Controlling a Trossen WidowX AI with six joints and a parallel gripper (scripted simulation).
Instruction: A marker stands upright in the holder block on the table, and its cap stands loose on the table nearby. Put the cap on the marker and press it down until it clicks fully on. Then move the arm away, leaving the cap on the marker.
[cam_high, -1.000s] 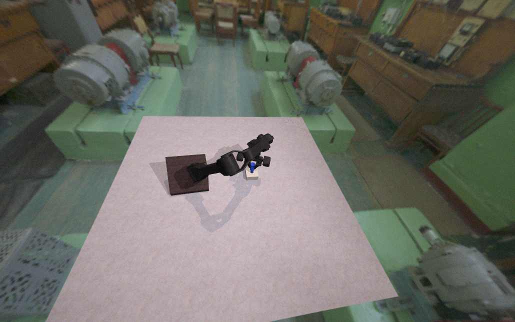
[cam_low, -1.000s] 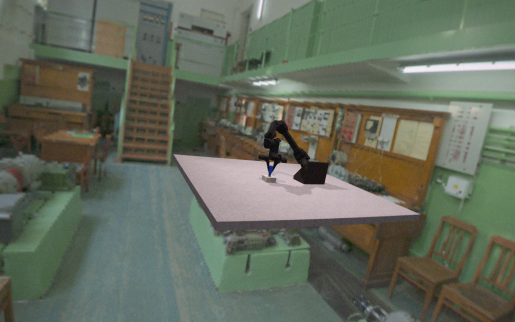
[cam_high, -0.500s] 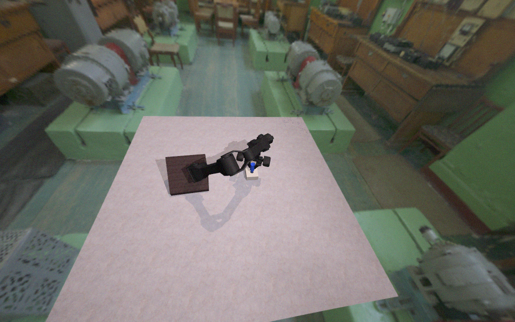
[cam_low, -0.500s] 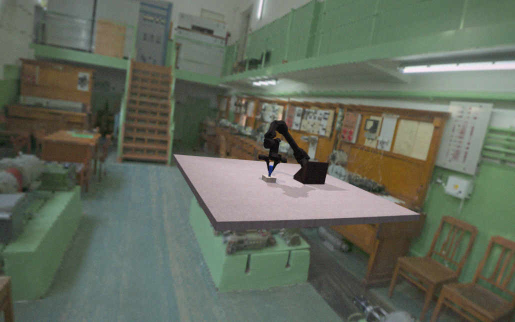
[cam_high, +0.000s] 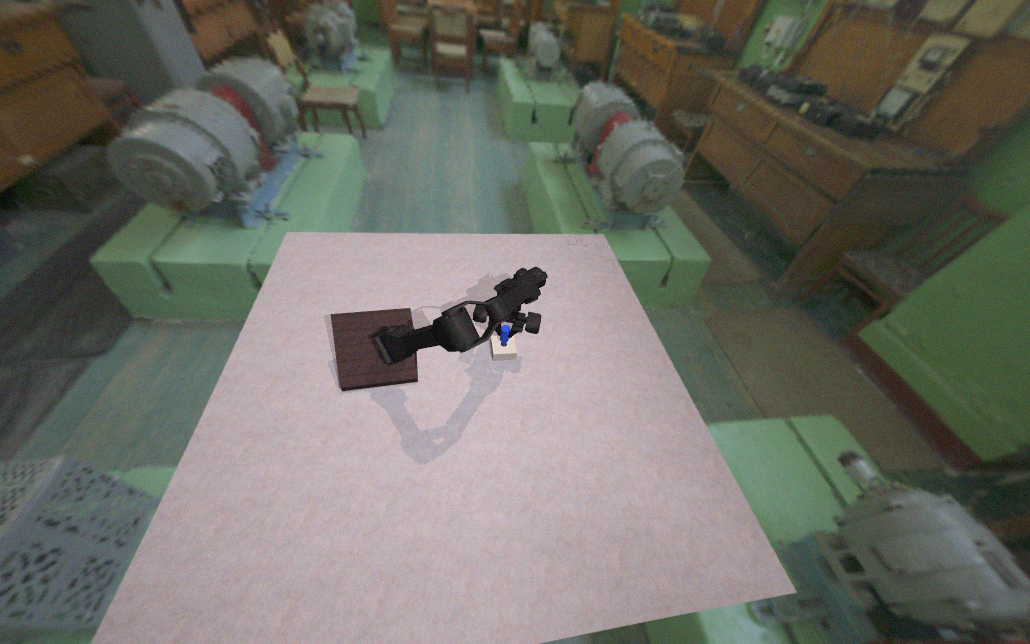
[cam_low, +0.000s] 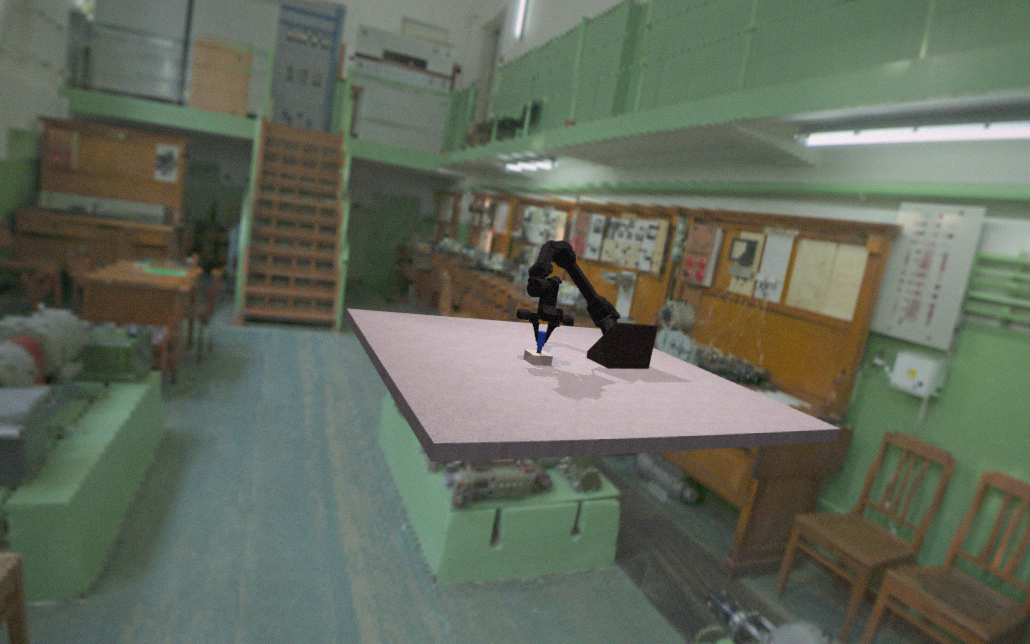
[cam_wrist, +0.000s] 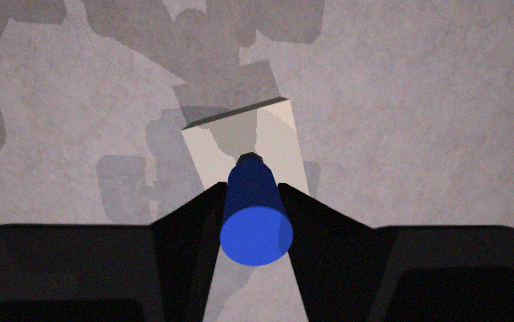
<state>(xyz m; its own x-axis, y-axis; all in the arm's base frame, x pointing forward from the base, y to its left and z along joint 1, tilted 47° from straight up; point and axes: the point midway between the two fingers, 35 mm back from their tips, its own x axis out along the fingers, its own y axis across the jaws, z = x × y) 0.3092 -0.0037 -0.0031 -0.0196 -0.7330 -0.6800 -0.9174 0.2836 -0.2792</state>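
Right now the blue cap is 1 cm above my gripper tip.
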